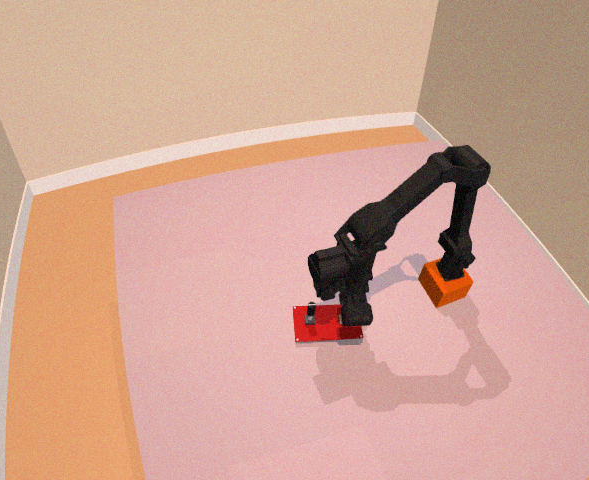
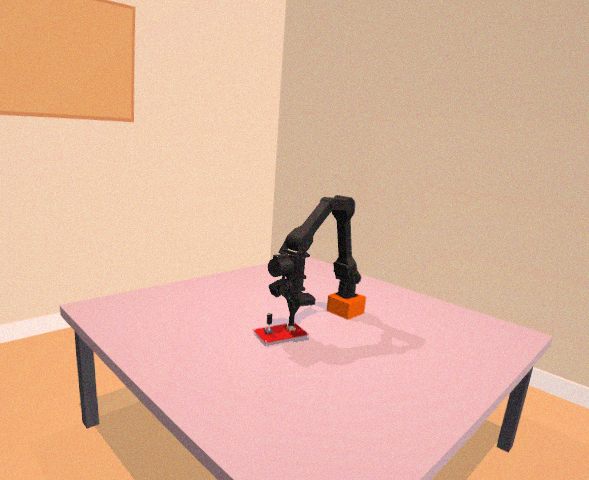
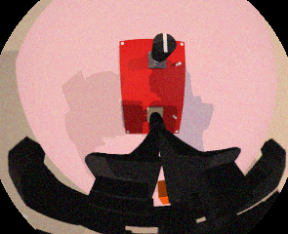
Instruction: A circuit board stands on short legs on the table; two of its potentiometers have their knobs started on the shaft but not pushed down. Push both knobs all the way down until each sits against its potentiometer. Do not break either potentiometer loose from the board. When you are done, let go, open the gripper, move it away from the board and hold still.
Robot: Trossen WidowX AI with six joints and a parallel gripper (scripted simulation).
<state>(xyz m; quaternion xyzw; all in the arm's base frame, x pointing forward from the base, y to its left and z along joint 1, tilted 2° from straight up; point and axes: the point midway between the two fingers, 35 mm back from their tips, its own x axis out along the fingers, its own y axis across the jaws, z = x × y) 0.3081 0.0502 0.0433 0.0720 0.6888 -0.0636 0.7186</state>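
Right now my gripper tip is 8 cm short of the black knob, 2 cm to the left of it and 1 cm below it.
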